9 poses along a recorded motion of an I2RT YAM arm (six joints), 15 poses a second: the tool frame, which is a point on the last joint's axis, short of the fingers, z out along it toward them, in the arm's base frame.
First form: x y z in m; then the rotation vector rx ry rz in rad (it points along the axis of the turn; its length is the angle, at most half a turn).
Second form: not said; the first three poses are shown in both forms.
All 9 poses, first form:
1: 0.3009 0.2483 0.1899 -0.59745 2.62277 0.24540
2: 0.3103 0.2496 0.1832 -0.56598 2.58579 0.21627
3: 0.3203 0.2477 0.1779 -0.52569 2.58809 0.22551
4: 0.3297 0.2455 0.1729 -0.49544 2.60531 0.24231
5: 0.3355 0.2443 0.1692 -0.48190 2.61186 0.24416
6: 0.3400 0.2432 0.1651 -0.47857 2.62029 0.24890
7: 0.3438 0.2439 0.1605 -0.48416 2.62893 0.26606
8: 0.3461 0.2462 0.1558 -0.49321 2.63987 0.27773
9: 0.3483 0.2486 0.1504 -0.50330 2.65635 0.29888
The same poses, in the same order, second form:
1: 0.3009 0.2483 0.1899 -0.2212 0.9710 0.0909 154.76
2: 0.3103 0.2496 0.1832 -0.2131 0.9736 0.0814 152.17
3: 0.3203 0.2477 0.1779 -0.1983 0.9764 0.0851 151.87
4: 0.3297 0.2455 0.1729 -0.1860 0.9783 0.0910 152.58
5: 0.3355 0.2443 0.1692 -0.1807 0.9793 0.0915 152.82
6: 0.3400 0.2432 0.1651 -0.1789 0.9795 0.0930 153.28
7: 0.3438 0.2439 0.1605 -0.1802 0.9786 0.0990 153.92
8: 0.3461 0.2462 0.1558 -0.1827 0.9778 0.1029 154.69
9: 0.3483 0.2486 0.1504 -0.1850 0.9766 0.1099 155.85
